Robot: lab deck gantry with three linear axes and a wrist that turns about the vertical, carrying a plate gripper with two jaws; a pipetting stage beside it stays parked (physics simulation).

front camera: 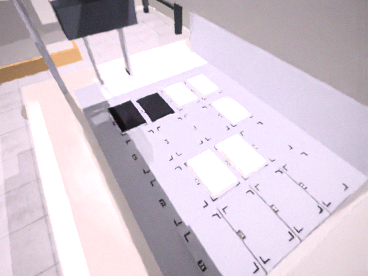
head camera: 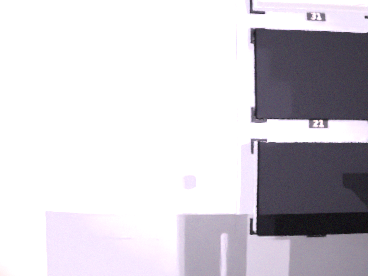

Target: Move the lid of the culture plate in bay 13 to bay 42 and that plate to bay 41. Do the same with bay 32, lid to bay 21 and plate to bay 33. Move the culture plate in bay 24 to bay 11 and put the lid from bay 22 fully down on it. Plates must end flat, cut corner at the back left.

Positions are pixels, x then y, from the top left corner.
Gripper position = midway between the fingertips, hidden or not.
Labels:
The gripper shows in the front camera view (115, 77); in the head camera view it is out of frame. A black lid shows in the front camera view and in the head camera view. One and the same spot on the black lid: (head camera: 303, 188) is (front camera: 124, 110).

